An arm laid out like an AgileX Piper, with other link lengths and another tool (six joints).
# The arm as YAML. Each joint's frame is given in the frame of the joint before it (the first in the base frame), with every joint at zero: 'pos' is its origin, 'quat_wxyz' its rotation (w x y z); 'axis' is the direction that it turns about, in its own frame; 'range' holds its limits. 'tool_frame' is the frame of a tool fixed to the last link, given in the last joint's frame.
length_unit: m
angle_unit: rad
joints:
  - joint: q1
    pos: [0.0, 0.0, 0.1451]
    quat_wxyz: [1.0, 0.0, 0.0, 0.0]
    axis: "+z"
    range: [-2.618, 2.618]
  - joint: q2
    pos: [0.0, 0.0, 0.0]
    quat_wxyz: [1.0, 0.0, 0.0, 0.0]
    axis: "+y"
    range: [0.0, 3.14]
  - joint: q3
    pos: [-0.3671, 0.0, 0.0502]
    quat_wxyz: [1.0, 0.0, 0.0, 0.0]
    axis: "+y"
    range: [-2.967, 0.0]
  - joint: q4
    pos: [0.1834, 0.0, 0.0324]
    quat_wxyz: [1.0, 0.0, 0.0, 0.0]
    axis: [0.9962, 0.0, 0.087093]
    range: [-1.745, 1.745]
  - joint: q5
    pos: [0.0, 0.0, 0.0]
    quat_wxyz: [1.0, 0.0, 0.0, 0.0]
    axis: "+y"
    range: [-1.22, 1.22]
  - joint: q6
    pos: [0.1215, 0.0, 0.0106]
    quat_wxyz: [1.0, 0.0, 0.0, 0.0]
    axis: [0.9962, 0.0, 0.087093]
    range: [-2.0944, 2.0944]
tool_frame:
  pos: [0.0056, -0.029, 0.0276]
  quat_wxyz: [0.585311, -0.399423, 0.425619, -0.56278]
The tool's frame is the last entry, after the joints.
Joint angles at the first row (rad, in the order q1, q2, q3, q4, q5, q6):
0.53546 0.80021 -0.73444 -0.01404 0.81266 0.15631
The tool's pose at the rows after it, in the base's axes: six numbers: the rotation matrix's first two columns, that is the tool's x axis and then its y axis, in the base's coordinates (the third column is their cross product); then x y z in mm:
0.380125, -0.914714, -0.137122, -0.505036, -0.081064, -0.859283, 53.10, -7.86, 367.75
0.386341, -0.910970, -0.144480, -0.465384, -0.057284, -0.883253, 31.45, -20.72, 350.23
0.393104, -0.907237, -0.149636, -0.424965, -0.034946, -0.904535, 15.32, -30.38, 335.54
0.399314, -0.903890, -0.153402, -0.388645, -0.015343, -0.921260, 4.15, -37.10, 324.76
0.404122, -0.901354, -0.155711, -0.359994, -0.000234, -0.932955, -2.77, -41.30, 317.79
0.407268, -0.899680, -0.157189, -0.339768, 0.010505, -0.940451, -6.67, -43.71, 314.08
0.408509, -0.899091, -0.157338, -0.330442, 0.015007, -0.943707, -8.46, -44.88, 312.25
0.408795, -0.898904, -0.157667, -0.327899, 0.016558, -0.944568, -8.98, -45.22, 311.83
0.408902, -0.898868, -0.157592, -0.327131, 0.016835, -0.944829, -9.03, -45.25, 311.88
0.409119, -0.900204, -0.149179, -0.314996, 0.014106, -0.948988, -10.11, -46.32, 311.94
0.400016, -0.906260, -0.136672, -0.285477, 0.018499, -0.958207, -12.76, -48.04, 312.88
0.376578, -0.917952, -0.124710, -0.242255, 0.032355, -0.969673, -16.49, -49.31, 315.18
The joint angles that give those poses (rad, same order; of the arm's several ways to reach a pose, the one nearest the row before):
0.53544 0.68246 -0.63704 -0.01286 0.79101 0.15704
0.53544 0.57320 -0.55910 -0.01324 0.76932 0.15776
0.53541 0.48128 -0.50058 -0.01470 0.75107 0.15771
0.53545 0.41049 -0.46118 -0.01624 0.73725 0.15747
0.53541 0.36232 -0.43636 -0.01780 0.72570 0.15727
0.53535 0.33318 -0.42293 -0.01922 0.71704 0.15749
0.53536 0.31949 -0.41668 -0.02058 0.71361 0.15785
0.53541 0.31564 -0.41549 -0.02087 0.71314 0.15817
0.53534 0.31520 -0.41554 -0.02095 0.71278 0.15807
0.53344 0.30652 -0.41520 -0.02830 0.71188 0.15537
0.51856 0.28854 -0.41486 -0.04021 0.70292 0.15107
0.48578 0.26767 -0.41438 -0.05178 0.68188 0.14574

